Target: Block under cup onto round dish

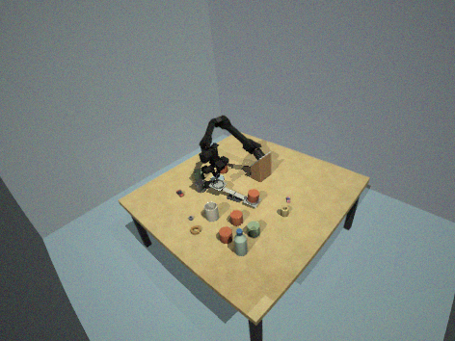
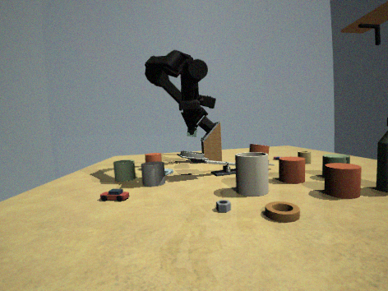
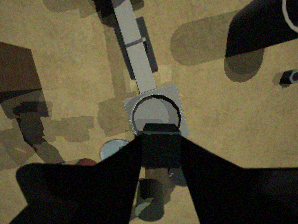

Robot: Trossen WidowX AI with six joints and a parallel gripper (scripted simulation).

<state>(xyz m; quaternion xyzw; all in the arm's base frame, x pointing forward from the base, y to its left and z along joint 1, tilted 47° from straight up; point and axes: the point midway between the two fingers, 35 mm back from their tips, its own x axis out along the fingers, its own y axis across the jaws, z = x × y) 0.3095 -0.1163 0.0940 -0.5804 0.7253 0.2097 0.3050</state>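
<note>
Now: gripper tip 12 cm past the light blue round dish, 12 cm to the left of it and 15 cm above it. The rest, counted from my gripper tip: toy car: 15 cm ahead, 23 cm to the right, 14 cm below; then grey cylinder: 3 cm ahead, 12 cm to the right, 11 cm below; then pale green block: 1 cm above.
</note>
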